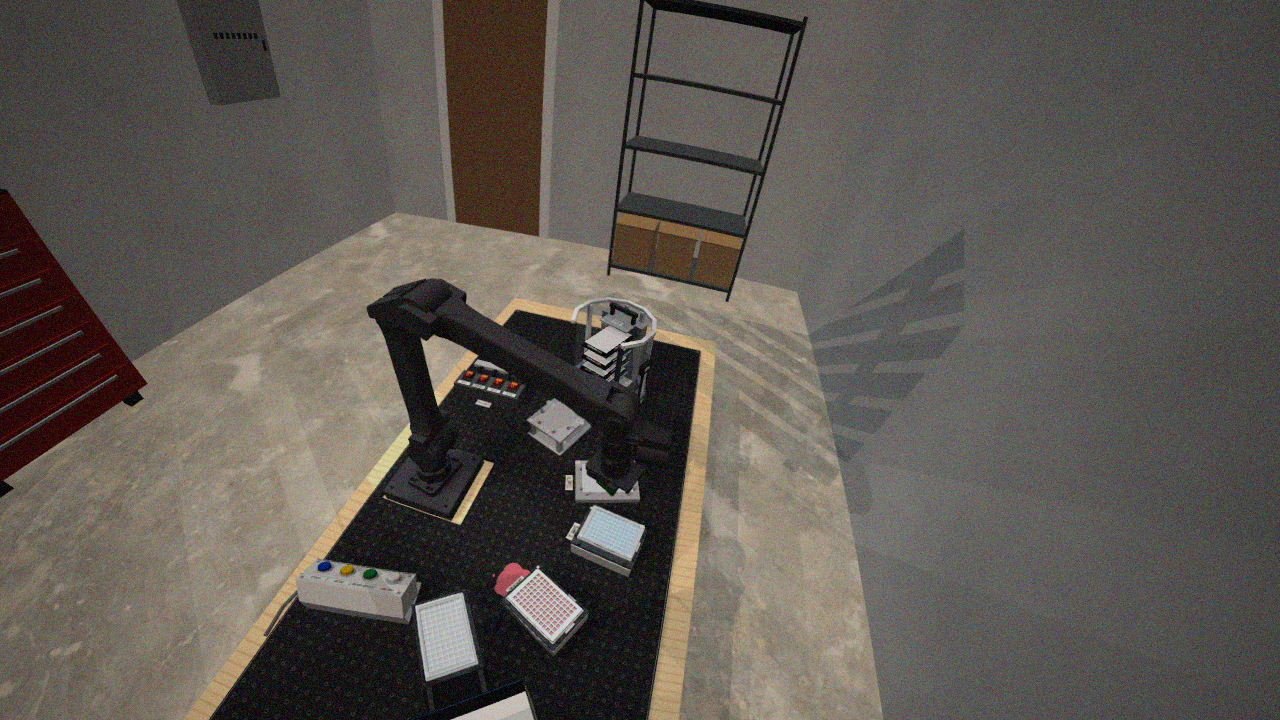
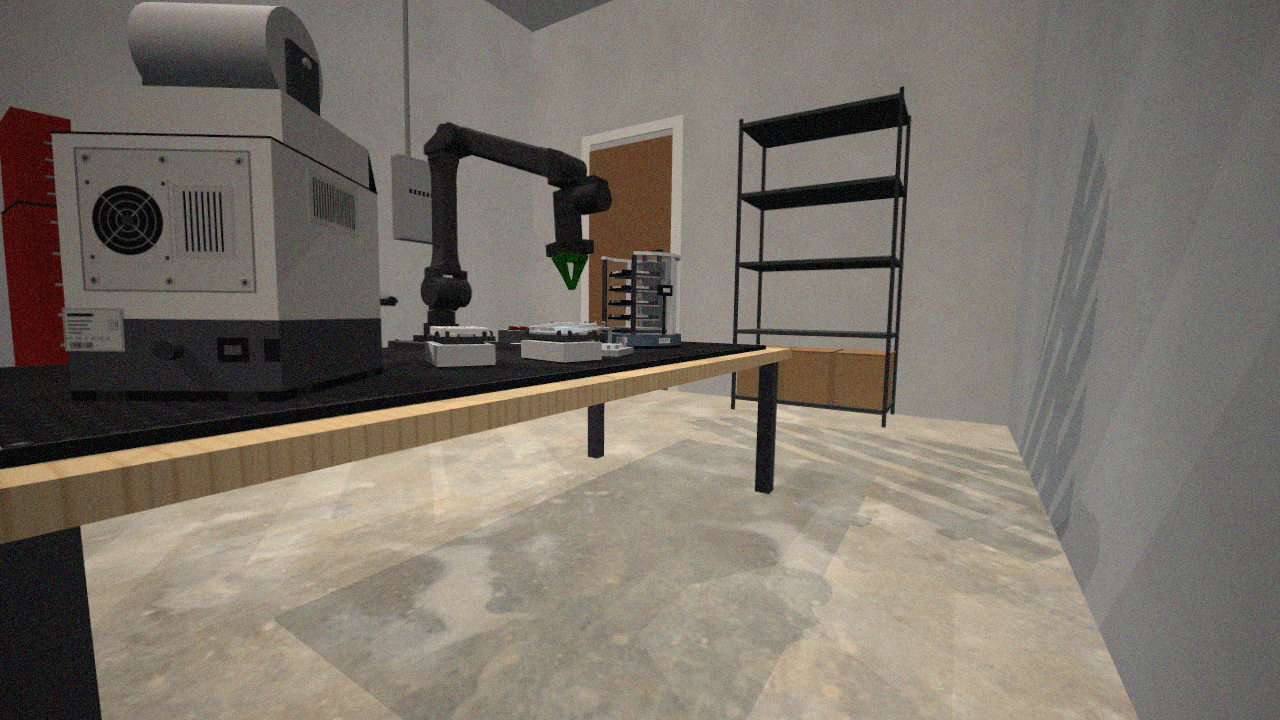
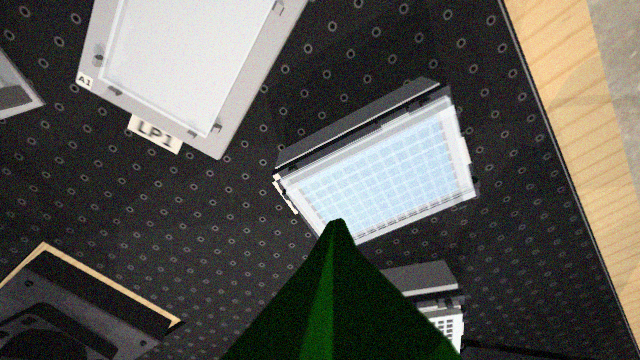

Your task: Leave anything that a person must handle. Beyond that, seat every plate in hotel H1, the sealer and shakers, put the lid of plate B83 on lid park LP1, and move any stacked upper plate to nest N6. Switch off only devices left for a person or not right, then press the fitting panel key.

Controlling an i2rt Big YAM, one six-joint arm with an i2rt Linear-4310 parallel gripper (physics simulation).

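Pixels of known places: gripper, fingertip midpoint: (image 1: 613, 493) (image 2: 571, 289) (image 3: 339, 229); arm's base at its link origin: (image 1: 436, 473) (image 3: 62, 337).
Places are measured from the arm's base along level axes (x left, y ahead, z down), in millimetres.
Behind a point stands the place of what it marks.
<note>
My gripper (image 1: 614, 488) @(z -130, x 79, y 443 mm) (image 2: 571, 286) @(z -130, x 79, y 443 mm) (image 3: 339, 229) @(z -130, x 79, y 443 mm) is shut and empty, with its green fingertips high above the table, near lid park LP1 (image 1: 632, 494) (image 3: 240, 117). A pale flat sheet (image 3: 180, 60) @(z -6, x 183, y 376 mm) lies within LP1's rim. A light-blue plate (image 1: 612, 533) @(z -48, x 34, y 469 mm) (image 2: 563, 328) @(z -50, x -6, y 519 mm) (image 3: 385, 172) @(z -56, x 51, y 474 mm) sits on a grey-white device beside LP1; whether it has a lid I cannot tell. A red-welled plate (image 1: 545, 603) @(z -50, x -165, y 412 mm) sits on another device, with a pink spill (image 1: 511, 576) @(z 18, x -128, y 305 mm) at its corner. A white plate (image 1: 446, 634) @(z -108, x -307, y 299 mm) lies on a raised carrier. Hotel H1 (image 1: 650, 342) @(z -226, x 507, y 360 mm) (image 2: 678, 258) @(z -245, x 560, y 354 mm) holds several stacked plates.
The large sealer (image 2: 214, 268) @(z -121, x -540, y 608 mm) stands at the near end. The button box (image 1: 358, 592) @(z -60, x -323, y 88 mm) has blue, yellow, green and white buttons. A row of red-lit switches (image 1: 489, 384) @(z -21, x 322, y -63 mm) lies at the far left. A raised metal stand (image 1: 557, 422) @(z -42, x 273, y 202 mm) is between LP1 and the switches.
</note>
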